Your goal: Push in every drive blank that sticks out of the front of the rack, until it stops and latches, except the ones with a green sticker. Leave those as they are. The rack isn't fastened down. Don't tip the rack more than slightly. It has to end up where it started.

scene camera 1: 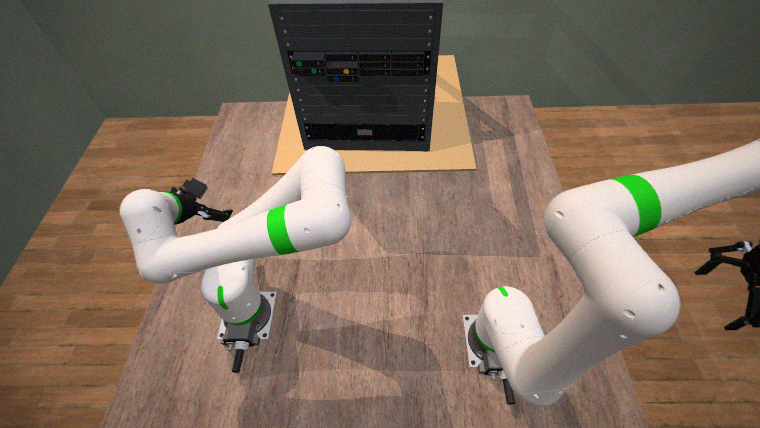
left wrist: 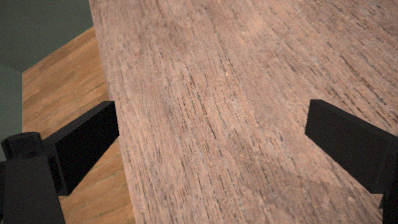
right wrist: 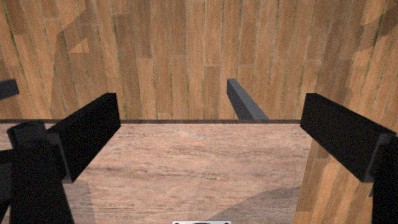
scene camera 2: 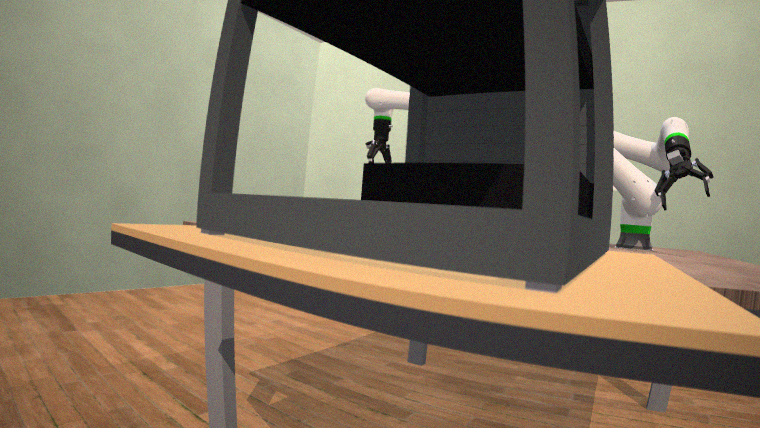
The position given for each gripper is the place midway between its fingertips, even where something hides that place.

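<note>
The left gripper (scene camera 2: 685, 200) is visible, and it appears in the left wrist view (left wrist: 212, 117) as well. The right gripper (scene camera 1: 714, 299) can be seen too, and the right wrist view (right wrist: 211, 110) also shows the right gripper. A dark rack (scene camera 2: 484, 100) is visible, also in scene camera 1 (scene camera 1: 383, 113). The dark rack is out of frame in the left wrist view, and the rack is out of frame in the right wrist view. The scene also shows a light wooden board (scene camera 2: 650, 301).
</note>
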